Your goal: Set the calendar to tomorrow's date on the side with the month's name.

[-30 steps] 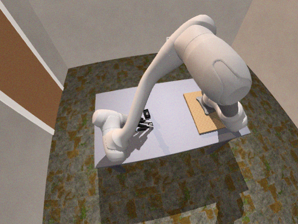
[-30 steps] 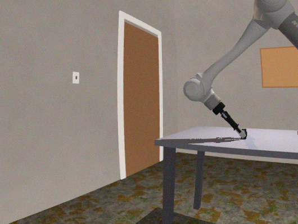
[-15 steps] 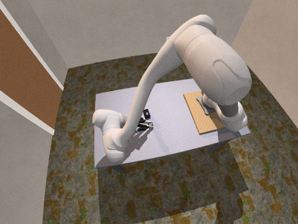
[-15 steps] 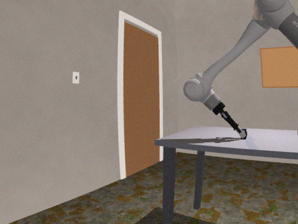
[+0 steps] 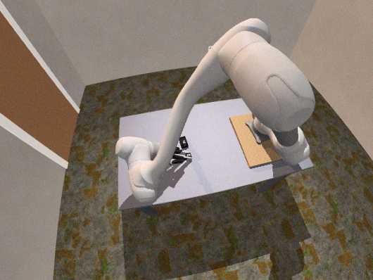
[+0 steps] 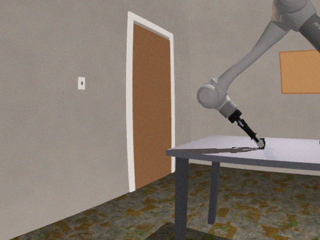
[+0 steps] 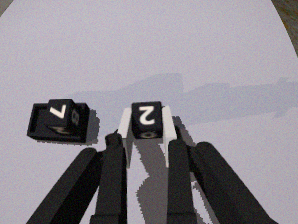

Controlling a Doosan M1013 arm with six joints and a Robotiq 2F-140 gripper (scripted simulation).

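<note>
Now: the dark cube 20 mm behind my hand and 20 mm below it.
</note>
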